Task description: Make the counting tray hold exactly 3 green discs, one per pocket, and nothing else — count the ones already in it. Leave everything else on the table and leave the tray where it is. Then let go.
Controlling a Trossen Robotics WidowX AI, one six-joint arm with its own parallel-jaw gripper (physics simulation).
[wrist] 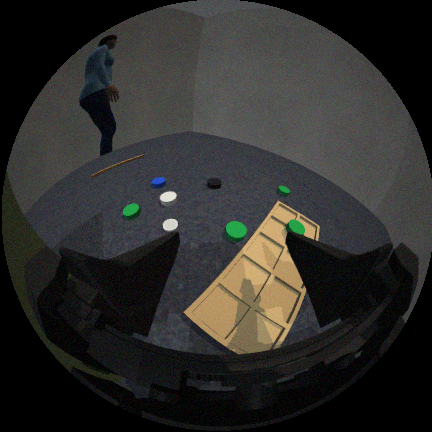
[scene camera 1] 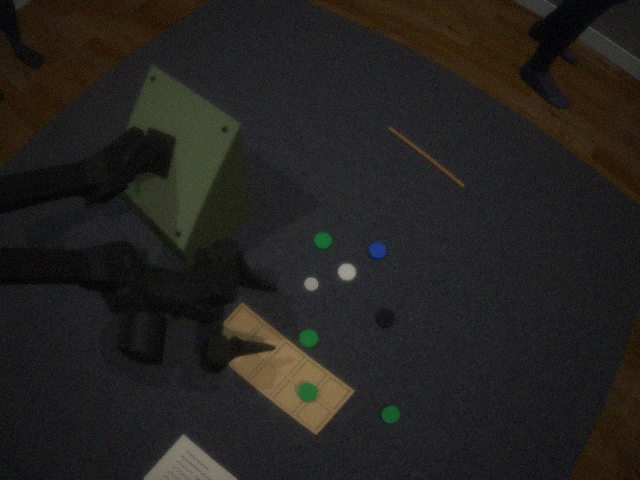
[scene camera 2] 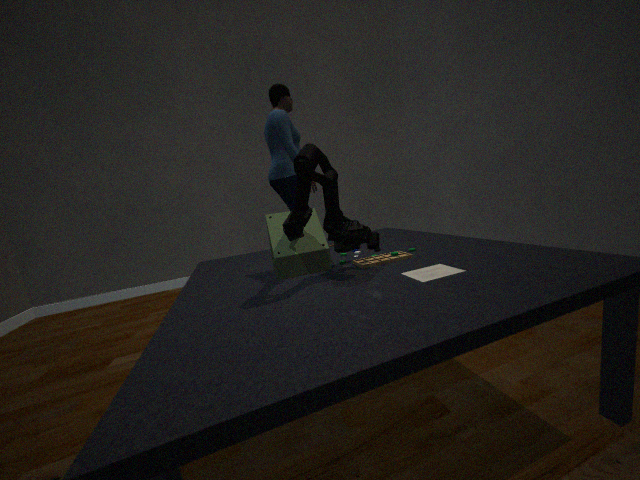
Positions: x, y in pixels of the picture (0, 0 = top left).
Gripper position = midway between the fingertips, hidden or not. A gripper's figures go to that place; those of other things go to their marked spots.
My gripper [scene camera 1: 275, 318]: 68 cm from the lens. A tan counting tray [scene camera 1: 278, 374]: 71 cm from the lens.
